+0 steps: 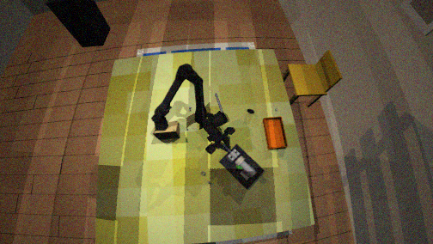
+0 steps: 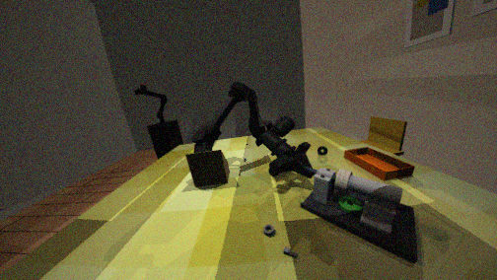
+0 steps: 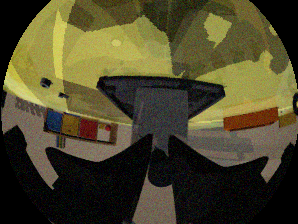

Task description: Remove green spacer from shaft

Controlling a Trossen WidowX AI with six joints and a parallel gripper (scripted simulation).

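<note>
Right now the green spacer is 7 cm to the right of my gripper tip, 7 cm ahead of it and 5 cm below it. Also, from my gripper tip: orange tray 30 cm ahead, 13 cm to the left, 5 cm below; black ring 27 cm to the left, 15 cm ahead, 4 cm below.
</note>
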